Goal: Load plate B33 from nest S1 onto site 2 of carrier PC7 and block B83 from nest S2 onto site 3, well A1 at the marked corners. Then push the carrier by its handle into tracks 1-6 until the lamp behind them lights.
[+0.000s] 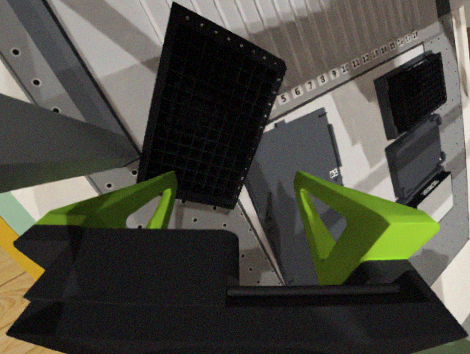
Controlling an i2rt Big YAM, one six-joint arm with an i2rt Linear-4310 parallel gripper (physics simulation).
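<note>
My gripper (235, 177) is open, its two green fingers wide apart with nothing held. A black gridded plate (210, 110), with small pale marks along two edges, shows beyond the fingertips, nearer the left one. It is skewed relative to the tracks; its name and what it rests on cannot be read. A dark grey carrier-like piece (300, 145) with a small white label lies partly behind the right finger. Another black gridded plate or block (417, 92) sits in a dark holder at the right. A dark grey holder (417, 155) beside it shows no plate.
Ribbed tracks (320, 40) run across the top, with a number row (345, 68) along their front edge; 5 and upward are readable. A dark grey bar (55, 145) juts in from the left. A black label piece (431, 187) stands at the right. The lamp does not show.
</note>
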